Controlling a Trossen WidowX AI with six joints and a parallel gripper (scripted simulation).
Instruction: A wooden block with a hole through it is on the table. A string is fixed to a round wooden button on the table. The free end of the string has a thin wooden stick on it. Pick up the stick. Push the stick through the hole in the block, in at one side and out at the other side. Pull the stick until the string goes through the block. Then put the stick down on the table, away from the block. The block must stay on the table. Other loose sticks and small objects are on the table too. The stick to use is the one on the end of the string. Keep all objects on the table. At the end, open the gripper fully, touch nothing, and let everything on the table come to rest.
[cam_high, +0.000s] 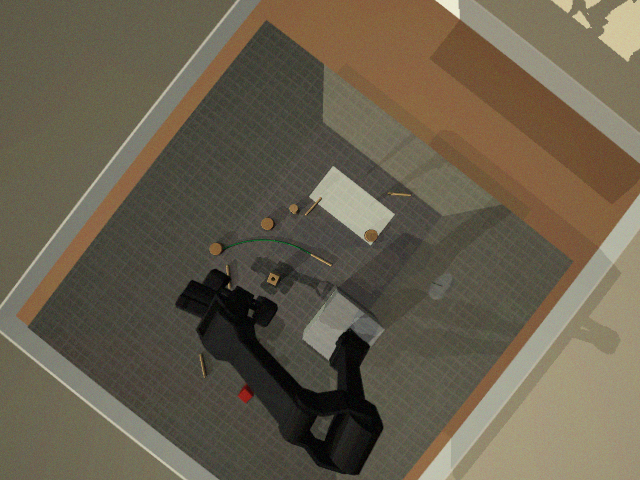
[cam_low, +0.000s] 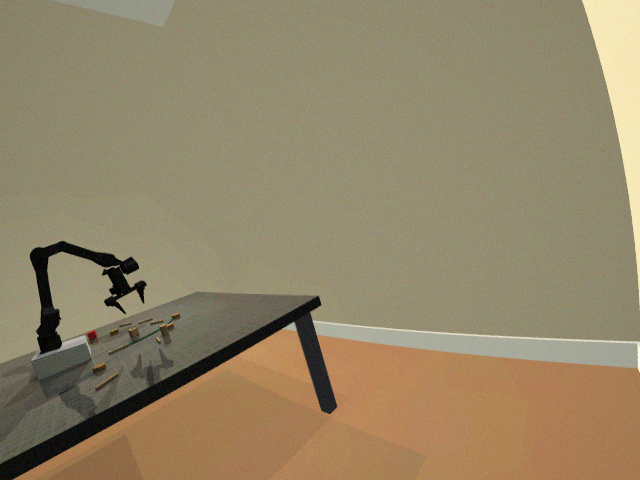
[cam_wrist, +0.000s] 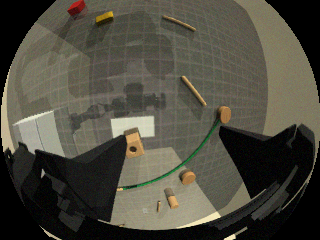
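The wooden block is 9 cm below my gripper tip, 6 cm to the right of it and 4 cm behind it. Round my gripper tip: yellow cube: 19 cm to the left, 12 cm behind, 10 cm below; then round button: 16 cm ahead, 10 cm below, 1 cm to the left; then thin wooden stick: 20 cm to the right, 10 cm below, 9 cm behind.
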